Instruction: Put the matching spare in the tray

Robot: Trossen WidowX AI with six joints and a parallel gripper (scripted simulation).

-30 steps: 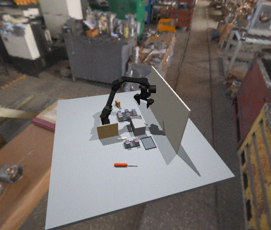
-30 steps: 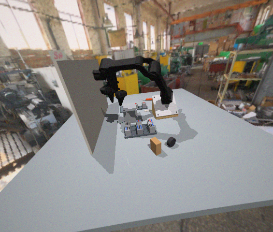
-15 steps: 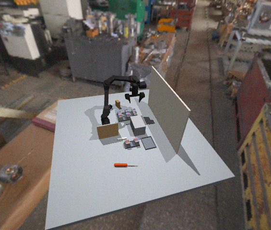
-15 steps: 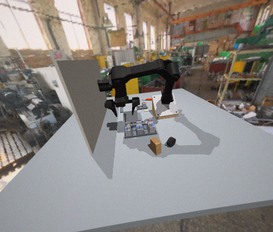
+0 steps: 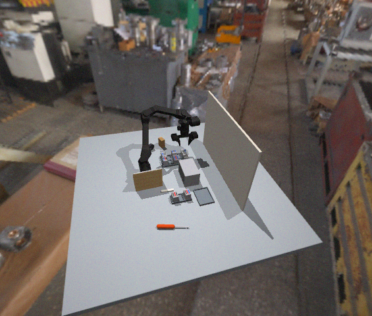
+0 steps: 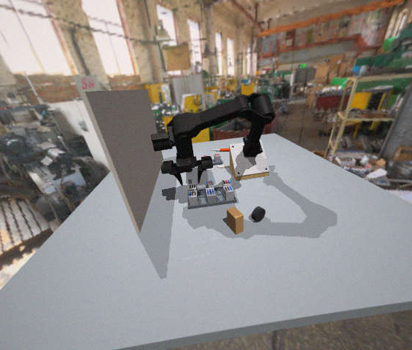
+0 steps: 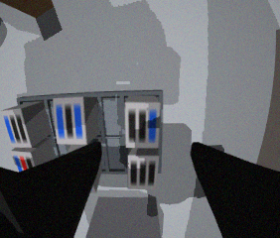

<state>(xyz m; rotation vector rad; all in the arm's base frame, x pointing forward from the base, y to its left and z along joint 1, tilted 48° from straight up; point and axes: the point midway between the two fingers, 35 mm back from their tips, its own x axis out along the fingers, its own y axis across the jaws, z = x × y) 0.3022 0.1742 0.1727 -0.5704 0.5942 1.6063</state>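
Right now my gripper tip is 6 cm above the grey spare. Also, from my gripper tip: grey mounted unit 22 cm to the right, 5 cm below, 2 cm behind; black cylinder 23 cm behind, 13 cm to the left, 8 cm below; small wooden block 16 cm to the left, 15 cm behind, 7 cm below.
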